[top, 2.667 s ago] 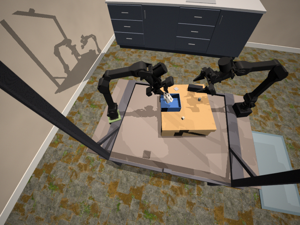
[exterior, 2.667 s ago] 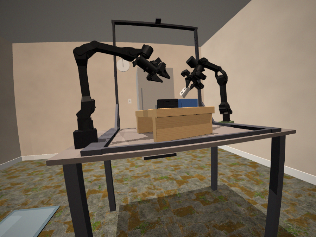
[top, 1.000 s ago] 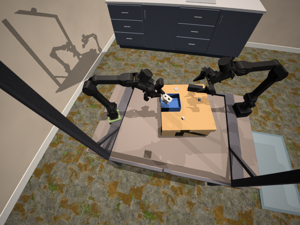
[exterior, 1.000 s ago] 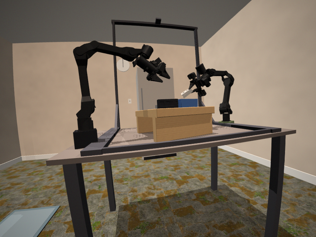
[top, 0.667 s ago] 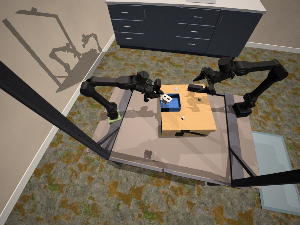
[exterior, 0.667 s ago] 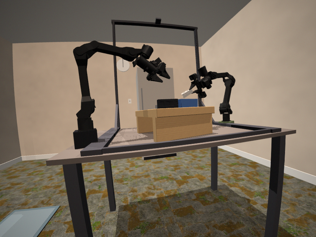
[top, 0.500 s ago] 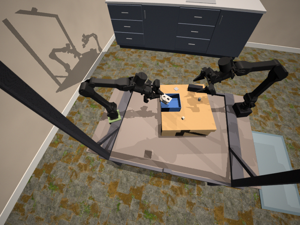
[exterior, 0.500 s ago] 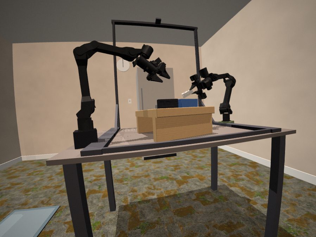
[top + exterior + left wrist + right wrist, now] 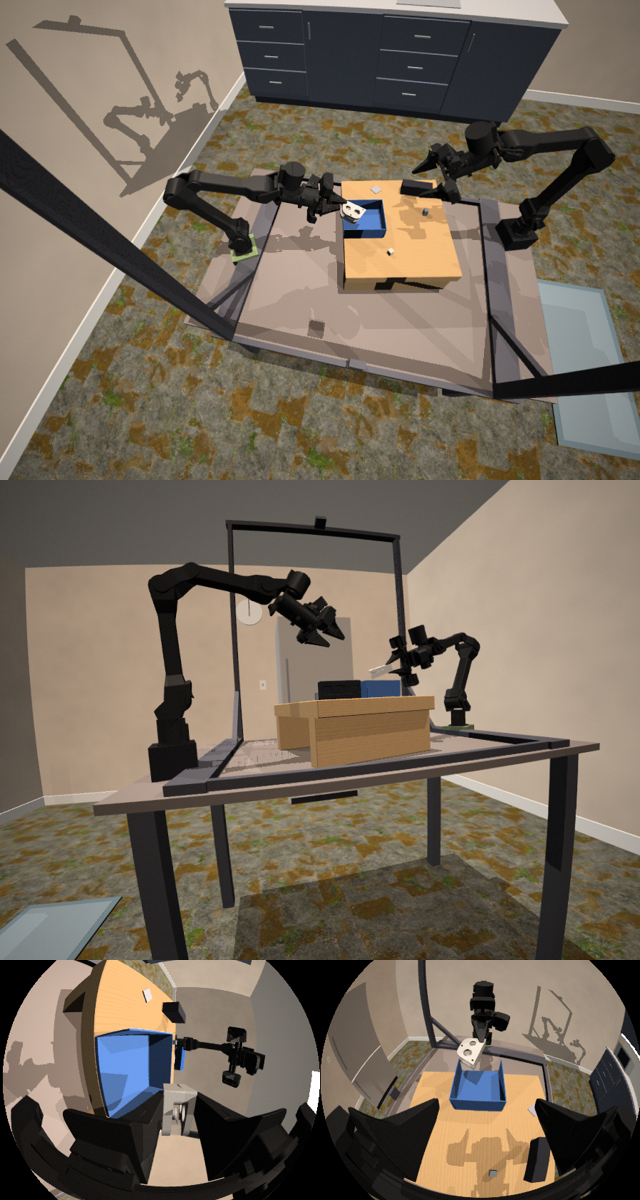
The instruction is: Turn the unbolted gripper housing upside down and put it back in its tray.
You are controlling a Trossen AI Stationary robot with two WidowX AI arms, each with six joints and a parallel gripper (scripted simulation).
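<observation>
Right now the white gripper housing is 20 mm behind my left hand, 50 mm to the right of it and 20 mm below it. The rest, counted from my left hand: wooden block 10 mm behind, 210 mm to the right, 180 mm below; blue tray 10 mm behind, 120 mm to the right, 100 mm below; flat grey plate 140 mm ahead, 160 mm to the right, 110 mm below.
</observation>
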